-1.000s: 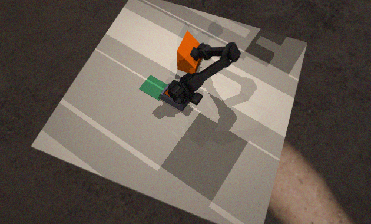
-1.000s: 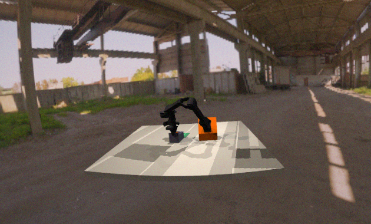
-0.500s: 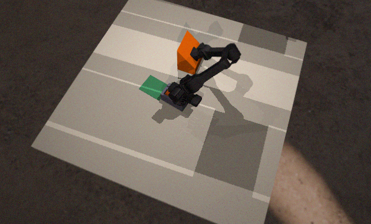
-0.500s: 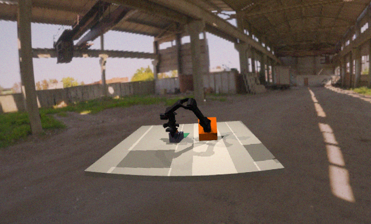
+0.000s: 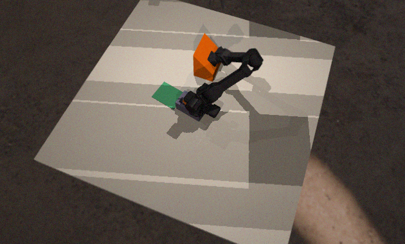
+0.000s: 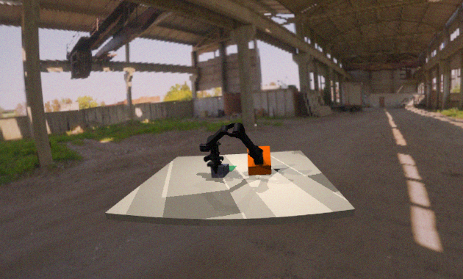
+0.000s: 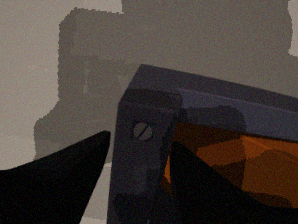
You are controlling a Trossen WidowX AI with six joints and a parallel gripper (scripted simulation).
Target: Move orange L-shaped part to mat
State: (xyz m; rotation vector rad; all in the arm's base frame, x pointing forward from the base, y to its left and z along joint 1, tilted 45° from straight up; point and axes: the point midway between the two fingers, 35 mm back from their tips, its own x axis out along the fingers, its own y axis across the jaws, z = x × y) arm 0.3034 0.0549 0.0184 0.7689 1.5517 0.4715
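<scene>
The orange L-shaped part is 1 cm behind my gripper tip, 5 cm to the right of it and 1 cm above it. Also, from my gripper tip: green mat 5 cm behind, 22 cm to the right, 5 cm below.
</scene>
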